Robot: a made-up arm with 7 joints.
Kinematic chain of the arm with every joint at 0, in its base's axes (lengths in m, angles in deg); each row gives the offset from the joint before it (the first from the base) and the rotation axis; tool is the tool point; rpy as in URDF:
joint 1: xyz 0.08 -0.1 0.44 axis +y
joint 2: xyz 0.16 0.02 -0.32 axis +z
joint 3: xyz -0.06 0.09 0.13 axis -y
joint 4: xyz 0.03 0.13 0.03 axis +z
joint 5: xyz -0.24 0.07 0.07 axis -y
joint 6: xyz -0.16 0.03 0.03 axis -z
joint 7: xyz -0.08 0 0.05 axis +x
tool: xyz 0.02 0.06 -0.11 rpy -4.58 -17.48 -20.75
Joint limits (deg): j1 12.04..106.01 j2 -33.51..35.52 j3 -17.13..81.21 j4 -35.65..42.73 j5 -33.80..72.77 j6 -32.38..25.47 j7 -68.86..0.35
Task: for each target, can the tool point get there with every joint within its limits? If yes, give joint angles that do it. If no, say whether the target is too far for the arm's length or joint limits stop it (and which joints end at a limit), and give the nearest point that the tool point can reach.
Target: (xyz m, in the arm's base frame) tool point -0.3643 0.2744 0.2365
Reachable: yes | joints 50.41 -20.15 46.50 6.79 3.40 0.56 -43.36
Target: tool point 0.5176 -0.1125 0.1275
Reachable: no: joint limits stop it (at a limit: joint 1, joint 2, joint 3, joint 4, joint 5) | nearest point 0.2169 -0.0312 -0.0131 | short by 0.342 m
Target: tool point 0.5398 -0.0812 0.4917
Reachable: no: joint limits stop it (at a limit: joint 1, joint 3, joint 5, joint 6, joint 7) | nearest point 0.2830 -0.0814 0.6209 | short by 0.288 m
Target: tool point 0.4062 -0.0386 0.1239
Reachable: no: joint limits stop it (at a limit: joint 1, joint 2, joint 3, joint 4, joint 5, joint 6) | nearest point 0.2120 -0.0169 0.0018 | short by 0.230 m
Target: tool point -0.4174 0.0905 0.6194
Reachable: yes | joints 67.91 28.28 26.77 -15.38 29.32 18.22 -57.54
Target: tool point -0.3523 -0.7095 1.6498
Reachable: no: too far | nearest point -0.1872 -0.2073 0.9080 | short by 0.911 m
